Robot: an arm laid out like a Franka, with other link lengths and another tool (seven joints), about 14 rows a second.
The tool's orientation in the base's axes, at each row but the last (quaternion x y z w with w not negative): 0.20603, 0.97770, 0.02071, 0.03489; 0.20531, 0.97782, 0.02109, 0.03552; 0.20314, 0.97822, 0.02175, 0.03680; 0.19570, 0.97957, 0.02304, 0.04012; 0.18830, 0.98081, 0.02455, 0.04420; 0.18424, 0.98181, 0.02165, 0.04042; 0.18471, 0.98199, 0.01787, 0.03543; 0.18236, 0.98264, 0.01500, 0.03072; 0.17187, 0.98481, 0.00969, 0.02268
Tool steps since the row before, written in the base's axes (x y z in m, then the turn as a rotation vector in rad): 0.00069, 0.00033, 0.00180, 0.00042, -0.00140, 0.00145; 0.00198, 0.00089, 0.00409, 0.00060, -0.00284, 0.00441; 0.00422, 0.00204, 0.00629, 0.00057, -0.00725, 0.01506; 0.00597, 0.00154, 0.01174, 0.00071, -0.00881, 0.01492; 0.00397, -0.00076, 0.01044, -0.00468, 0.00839, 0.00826; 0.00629, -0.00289, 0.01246, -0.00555, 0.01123, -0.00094; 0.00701, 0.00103, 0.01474, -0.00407, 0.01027, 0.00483; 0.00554, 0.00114, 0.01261, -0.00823, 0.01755, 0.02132; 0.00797, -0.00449, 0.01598, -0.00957, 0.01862, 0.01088
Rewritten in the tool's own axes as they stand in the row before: -0.00060, 0.00068, -0.00173, -0.00104, -0.00103, -0.00145; -0.00170, 0.00183, -0.00390, -0.00196, -0.00211, -0.00442; -0.00344, 0.00390, -0.00587, -0.00437, -0.00555, -0.01516; -0.00572, 0.00441, -0.01112, -0.00509, -0.00695, -0.01505; -0.00476, 0.00143, -0.01003, 0.00681, 0.00660, -0.00840; -0.00778, 0.00029, -0.01194, 0.00930, 0.00840, 0.00076; -0.00707, 0.00420, -0.01414, 0.00722, 0.00832, -0.00490; -0.00544, 0.00356, -0.01219, 0.01280, 0.01430, -0.02149; -0.00967, -0.00110, -0.01563, 0.01486, 0.01457, -0.01112
